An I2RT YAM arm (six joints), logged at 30 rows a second.
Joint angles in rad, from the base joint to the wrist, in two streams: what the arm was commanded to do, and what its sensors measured. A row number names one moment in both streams.
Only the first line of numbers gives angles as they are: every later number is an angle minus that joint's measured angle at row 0.
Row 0, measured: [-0.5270 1.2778 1.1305 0.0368 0.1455 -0.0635]
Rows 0 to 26, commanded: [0.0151 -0.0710 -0.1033 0.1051 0.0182 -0.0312]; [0.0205 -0.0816 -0.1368 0.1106 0.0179 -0.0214]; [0.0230 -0.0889 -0.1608 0.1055 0.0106 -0.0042]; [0.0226 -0.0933 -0.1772 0.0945 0.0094 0.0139]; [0.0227 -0.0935 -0.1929 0.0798 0.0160 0.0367]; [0.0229 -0.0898 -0.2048 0.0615 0.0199 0.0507]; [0.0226 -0.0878 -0.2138 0.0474 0.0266 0.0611]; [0.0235 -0.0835 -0.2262 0.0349 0.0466 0.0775]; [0.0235 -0.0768 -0.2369 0.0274 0.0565 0.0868]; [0.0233 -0.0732 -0.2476 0.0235 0.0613 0.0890]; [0.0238 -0.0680 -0.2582 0.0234 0.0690 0.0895]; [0.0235 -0.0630 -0.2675 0.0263 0.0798 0.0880]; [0.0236 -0.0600 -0.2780 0.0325 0.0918 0.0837]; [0.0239 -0.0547 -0.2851 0.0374 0.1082 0.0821]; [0.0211 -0.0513 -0.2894 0.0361 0.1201 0.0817]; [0.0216 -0.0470 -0.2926 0.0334 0.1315 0.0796]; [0.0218 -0.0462 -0.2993 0.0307 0.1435 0.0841]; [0.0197 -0.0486 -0.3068 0.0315 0.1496 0.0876]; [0.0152 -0.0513 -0.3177 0.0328 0.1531 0.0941]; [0.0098 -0.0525 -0.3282 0.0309 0.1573 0.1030]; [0.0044 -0.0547 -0.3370 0.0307 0.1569 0.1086]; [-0.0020 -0.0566 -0.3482 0.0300 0.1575 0.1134]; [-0.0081 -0.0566 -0.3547 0.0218 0.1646 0.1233]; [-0.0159 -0.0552 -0.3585 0.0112 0.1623 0.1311]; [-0.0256 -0.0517 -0.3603 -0.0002 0.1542 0.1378]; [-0.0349 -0.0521 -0.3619 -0.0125 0.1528 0.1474]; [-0.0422 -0.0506 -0.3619 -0.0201 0.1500 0.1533]
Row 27, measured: [-0.0244 -0.0515 -0.3559 0.0073 0.1351 0.1137]
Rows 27 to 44, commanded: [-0.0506 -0.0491 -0.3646 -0.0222 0.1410 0.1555]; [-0.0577 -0.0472 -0.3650 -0.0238 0.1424 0.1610]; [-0.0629 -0.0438 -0.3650 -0.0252 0.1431 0.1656]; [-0.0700 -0.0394 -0.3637 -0.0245 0.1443 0.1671]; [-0.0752 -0.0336 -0.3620 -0.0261 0.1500 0.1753]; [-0.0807 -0.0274 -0.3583 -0.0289 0.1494 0.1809]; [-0.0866 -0.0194 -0.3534 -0.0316 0.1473 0.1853]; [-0.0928 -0.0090 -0.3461 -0.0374 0.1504 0.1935]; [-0.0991 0.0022 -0.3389 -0.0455 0.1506 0.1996]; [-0.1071 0.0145 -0.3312 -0.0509 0.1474 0.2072]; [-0.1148 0.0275 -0.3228 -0.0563 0.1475 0.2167]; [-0.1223 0.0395 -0.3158 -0.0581 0.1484 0.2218]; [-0.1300 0.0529 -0.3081 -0.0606 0.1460 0.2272]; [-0.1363 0.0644 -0.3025 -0.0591 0.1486 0.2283]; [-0.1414 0.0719 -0.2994 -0.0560 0.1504 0.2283]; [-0.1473 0.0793 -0.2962 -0.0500 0.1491 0.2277]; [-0.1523 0.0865 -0.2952 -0.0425 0.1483 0.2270]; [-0.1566 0.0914 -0.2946 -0.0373 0.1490 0.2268]
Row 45, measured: [-0.1465 0.0797 -0.3250 -0.0362 0.1397 0.2029]
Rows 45 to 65, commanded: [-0.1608 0.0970 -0.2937 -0.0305 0.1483 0.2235]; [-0.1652 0.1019 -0.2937 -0.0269 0.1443 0.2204]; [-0.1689 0.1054 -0.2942 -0.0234 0.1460 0.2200]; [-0.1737 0.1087 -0.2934 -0.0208 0.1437 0.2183]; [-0.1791 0.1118 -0.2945 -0.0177 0.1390 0.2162]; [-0.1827 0.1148 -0.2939 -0.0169 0.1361 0.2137]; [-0.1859 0.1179 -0.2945 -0.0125 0.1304 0.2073]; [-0.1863 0.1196 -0.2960 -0.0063 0.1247 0.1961]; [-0.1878 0.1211 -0.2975 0.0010 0.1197 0.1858]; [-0.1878 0.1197 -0.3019 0.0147 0.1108 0.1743]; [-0.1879 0.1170 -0.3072 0.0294 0.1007 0.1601]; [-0.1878 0.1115 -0.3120 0.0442 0.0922 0.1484]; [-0.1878 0.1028 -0.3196 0.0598 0.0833 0.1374]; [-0.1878 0.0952 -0.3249 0.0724 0.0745 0.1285]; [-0.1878 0.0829 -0.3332 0.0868 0.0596 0.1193]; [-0.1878 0.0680 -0.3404 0.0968 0.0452 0.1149]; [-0.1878 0.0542 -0.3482 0.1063 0.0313 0.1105]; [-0.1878 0.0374 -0.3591 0.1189 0.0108 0.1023]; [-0.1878 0.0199 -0.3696 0.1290 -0.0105 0.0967]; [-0.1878 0.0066 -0.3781 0.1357 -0.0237 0.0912]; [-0.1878 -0.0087 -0.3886 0.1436 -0.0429 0.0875]
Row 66, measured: [-0.1866 0.0404 -0.3635 0.0820 0.0252 0.1198]
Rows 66 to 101, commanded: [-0.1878 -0.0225 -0.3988 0.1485 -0.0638 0.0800]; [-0.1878 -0.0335 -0.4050 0.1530 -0.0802 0.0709]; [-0.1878 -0.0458 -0.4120 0.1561 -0.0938 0.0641]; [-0.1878 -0.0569 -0.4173 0.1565 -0.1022 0.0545]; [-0.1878 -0.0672 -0.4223 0.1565 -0.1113 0.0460]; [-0.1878 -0.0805 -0.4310 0.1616 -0.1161 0.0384]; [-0.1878 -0.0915 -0.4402 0.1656 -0.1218 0.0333]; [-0.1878 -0.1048 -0.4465 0.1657 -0.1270 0.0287]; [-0.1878 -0.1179 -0.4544 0.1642 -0.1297 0.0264]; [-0.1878 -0.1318 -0.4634 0.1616 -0.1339 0.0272]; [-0.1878 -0.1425 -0.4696 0.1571 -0.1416 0.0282]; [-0.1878 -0.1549 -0.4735 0.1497 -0.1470 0.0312]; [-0.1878 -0.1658 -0.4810 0.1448 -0.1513 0.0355]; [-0.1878 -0.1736 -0.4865 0.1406 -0.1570 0.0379]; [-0.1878 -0.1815 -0.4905 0.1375 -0.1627 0.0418]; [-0.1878 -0.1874 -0.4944 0.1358 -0.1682 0.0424]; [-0.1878 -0.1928 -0.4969 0.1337 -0.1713 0.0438]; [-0.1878 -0.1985 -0.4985 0.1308 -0.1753 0.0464]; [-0.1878 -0.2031 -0.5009 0.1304 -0.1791 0.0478]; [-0.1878 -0.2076 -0.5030 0.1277 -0.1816 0.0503]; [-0.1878 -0.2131 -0.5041 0.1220 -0.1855 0.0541]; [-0.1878 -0.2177 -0.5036 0.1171 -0.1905 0.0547]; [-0.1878 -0.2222 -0.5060 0.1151 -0.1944 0.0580]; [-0.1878 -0.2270 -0.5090 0.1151 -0.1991 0.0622]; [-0.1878 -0.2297 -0.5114 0.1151 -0.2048 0.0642]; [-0.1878 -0.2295 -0.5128 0.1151 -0.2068 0.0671]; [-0.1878 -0.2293 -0.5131 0.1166 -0.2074 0.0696]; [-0.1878 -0.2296 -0.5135 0.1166 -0.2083 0.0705]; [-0.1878 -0.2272 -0.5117 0.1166 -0.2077 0.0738]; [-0.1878 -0.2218 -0.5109 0.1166 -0.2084 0.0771]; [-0.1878 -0.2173 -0.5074 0.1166 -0.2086 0.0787]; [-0.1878 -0.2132 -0.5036 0.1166 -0.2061 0.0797]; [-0.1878 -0.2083 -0.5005 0.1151 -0.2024 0.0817]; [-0.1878 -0.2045 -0.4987 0.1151 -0.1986 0.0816]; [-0.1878 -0.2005 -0.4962 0.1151 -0.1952 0.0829]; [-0.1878 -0.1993 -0.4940 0.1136 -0.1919 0.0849]
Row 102, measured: [-0.1866 -0.2083 -0.5024 0.1206 -0.1953 0.0713]
